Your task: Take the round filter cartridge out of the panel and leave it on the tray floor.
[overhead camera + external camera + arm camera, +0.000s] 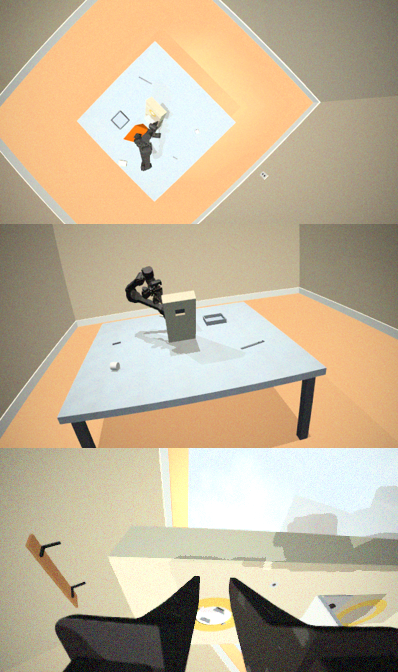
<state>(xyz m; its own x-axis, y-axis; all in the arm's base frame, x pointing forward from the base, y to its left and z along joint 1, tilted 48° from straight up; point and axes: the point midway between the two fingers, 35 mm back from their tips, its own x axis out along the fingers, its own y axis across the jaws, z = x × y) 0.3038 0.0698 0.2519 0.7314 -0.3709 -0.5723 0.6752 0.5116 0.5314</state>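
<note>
Now: the round white filter cartridge 4 cm ahead of my gripper tip, 9 cm to the left of it and 3 cm below it. Round my gripper tip: short dark strip (29 cm behind, 33 cm to the right, 30 cm below); tray (33 cm behind, 42 cm to the left, 30 cm below).
</note>
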